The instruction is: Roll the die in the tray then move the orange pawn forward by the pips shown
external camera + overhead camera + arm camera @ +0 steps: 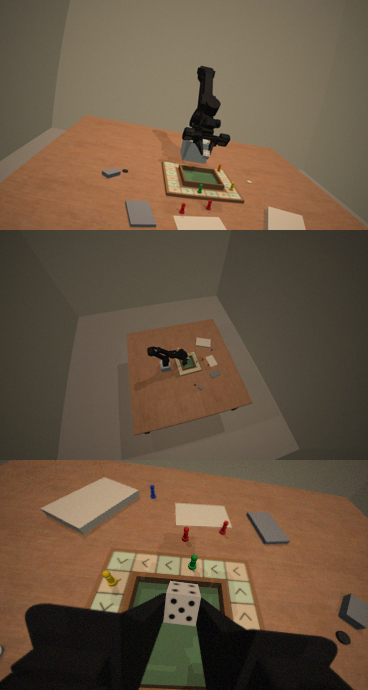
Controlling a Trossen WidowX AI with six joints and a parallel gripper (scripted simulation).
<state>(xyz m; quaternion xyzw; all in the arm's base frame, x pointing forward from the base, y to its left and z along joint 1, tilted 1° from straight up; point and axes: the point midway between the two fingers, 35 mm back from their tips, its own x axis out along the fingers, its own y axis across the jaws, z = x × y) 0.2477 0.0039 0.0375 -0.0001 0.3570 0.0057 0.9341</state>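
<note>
My gripper tip is right at the white die. The rest, counted from my gripper tip: green pawn (11 cm ahead, 2 cm to the right, 9 cm below); then green tray (11 cm below); then yellow pawn (5 cm ahead, 12 cm to the left, 9 cm below).
</note>
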